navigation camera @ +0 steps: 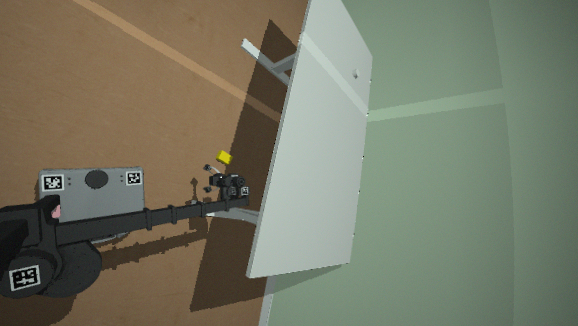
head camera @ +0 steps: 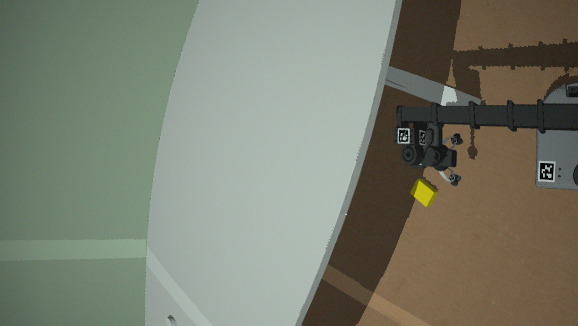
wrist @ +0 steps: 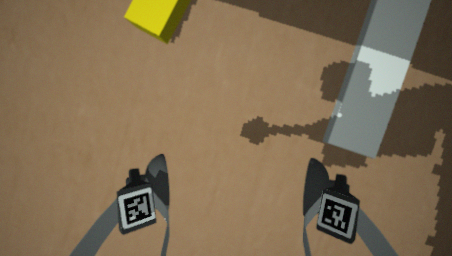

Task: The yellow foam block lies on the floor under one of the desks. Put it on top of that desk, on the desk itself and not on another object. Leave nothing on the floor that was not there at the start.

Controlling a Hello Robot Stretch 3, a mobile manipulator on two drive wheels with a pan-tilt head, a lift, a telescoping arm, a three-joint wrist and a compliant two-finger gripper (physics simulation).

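Seen in the pictures: gripper, fingertip midpoint: (navigation camera: 205,178) (head camera: 458,159); robot's base, link origin: (navigation camera: 97,178).
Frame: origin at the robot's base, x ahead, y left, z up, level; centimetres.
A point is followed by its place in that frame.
Note:
The yellow foam block (head camera: 425,193) @(x 9.6, y -64.3, z 4.6 cm) (navigation camera: 224,157) @(x 9.5, y -64.9, z 4.6 cm) (wrist: 157,17) lies on the floor near the edge of the desk's shadow. In the wrist view part of it shows at the top, left of centre. The white desk (head camera: 265,150) @(x -1.4, y -69.9, z 72.1 cm) (navigation camera: 315,160) @(x 6.0, y -73.8, z 72.0 cm) stands beside it, with its top well above the floor. My gripper (head camera: 455,159) @(x -2.2, y -44.4, z 21.7 cm) (navigation camera: 207,178) @(x -2.2, y -44.4, z 21.7 cm) (wrist: 235,175) @(x -2.2, y -44.4, z 21.7 cm) is open and empty, pointing down above the floor. The block is off to one side of the fingers, beyond the left finger in the wrist view, and apart from them.
A grey-white desk foot (head camera: 417,86) @(x -28.7, y -69.4, z 2.6 cm) (navigation camera: 235,214) @(x -30.6, y -72.4, z 4.0 cm) (wrist: 372,85) lies on the floor near the gripper, under the arm (head camera: 492,115) @(x -10.2, y -22.7, z 57.2 cm) (navigation camera: 160,217) @(x -10.2, y -14.4, z 57.4 cm). A second foot (navigation camera: 250,48) @(x 95.0, y -89.0, z 2.5 cm) is farther along. A small knob-like thing (head camera: 171,319) @(x 59.4, y -118.5, z 73.5 cm) (navigation camera: 355,74) @(x 60.1, y -117.9, z 73.6 cm) is on the desk top. A green wall is behind the desk.

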